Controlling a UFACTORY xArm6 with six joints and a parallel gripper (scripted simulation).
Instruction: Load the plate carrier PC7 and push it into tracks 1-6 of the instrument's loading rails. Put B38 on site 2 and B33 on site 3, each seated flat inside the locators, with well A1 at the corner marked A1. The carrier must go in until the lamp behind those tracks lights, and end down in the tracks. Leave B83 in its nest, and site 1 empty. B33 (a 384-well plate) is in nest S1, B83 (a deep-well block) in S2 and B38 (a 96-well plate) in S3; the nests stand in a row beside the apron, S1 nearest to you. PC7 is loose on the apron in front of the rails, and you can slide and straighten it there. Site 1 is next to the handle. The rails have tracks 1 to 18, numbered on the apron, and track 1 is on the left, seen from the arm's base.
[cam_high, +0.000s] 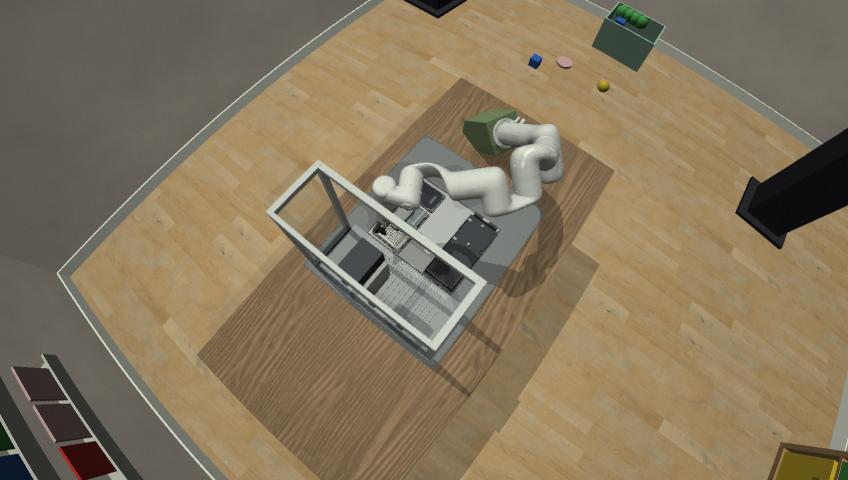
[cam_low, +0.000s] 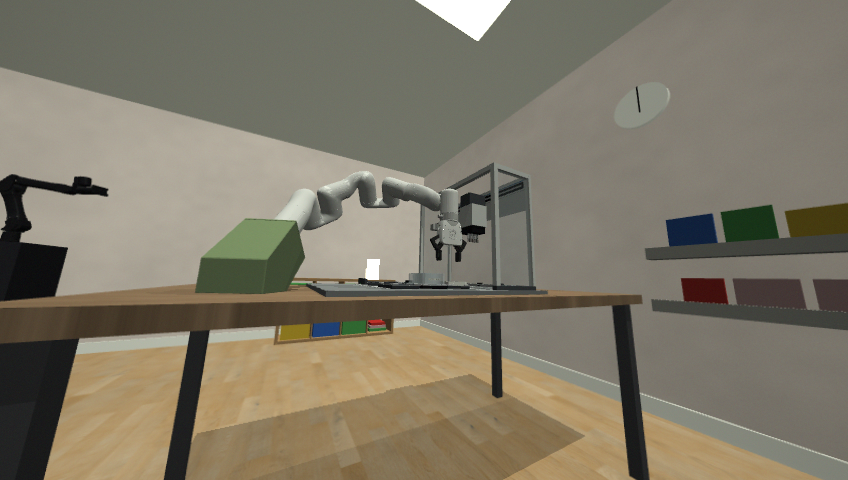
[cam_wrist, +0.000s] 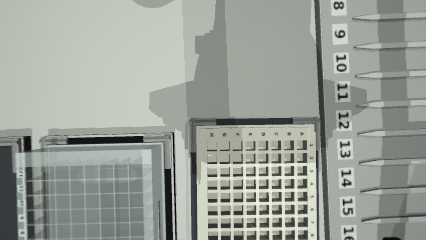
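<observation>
The white 96-well plate lies 100 mm below my hand. From my hand the other things lie so: nest s1: 220 mm behind, 110 mm below, 30 mm to the right; deep-well block: 110 mm behind, 80 mm below, 20 mm to the right; dark 384-well plate: 260 mm to the left, 100 mm below, 20 mm behind.
</observation>
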